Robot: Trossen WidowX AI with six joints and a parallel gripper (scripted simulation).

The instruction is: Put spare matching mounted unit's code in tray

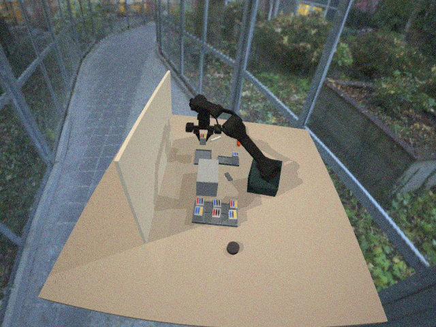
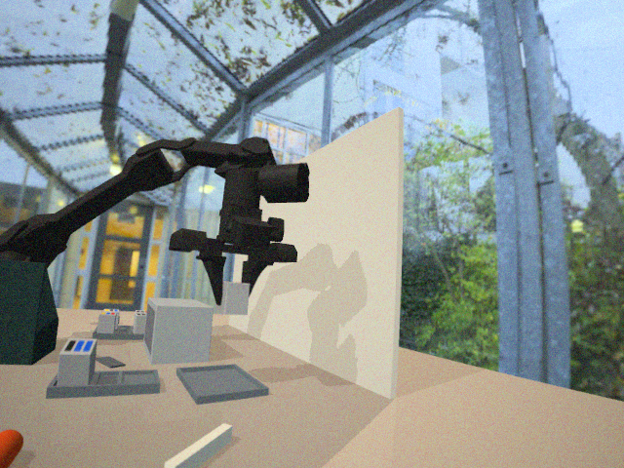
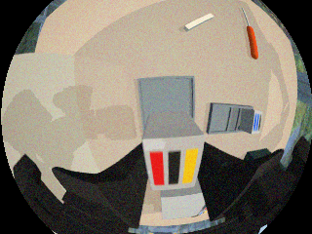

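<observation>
Now: the grey tray 15 cm behind my gripper tip and 11 cm below it. The rest, counted from my gripper tip: tall beige partition: 24 cm to the left, 16 cm ahead, 11 cm above; then grey mounted unit: 21 cm to the left, 8 cm behind, 6 cm below; then grey spare: 2 cm above.
</observation>
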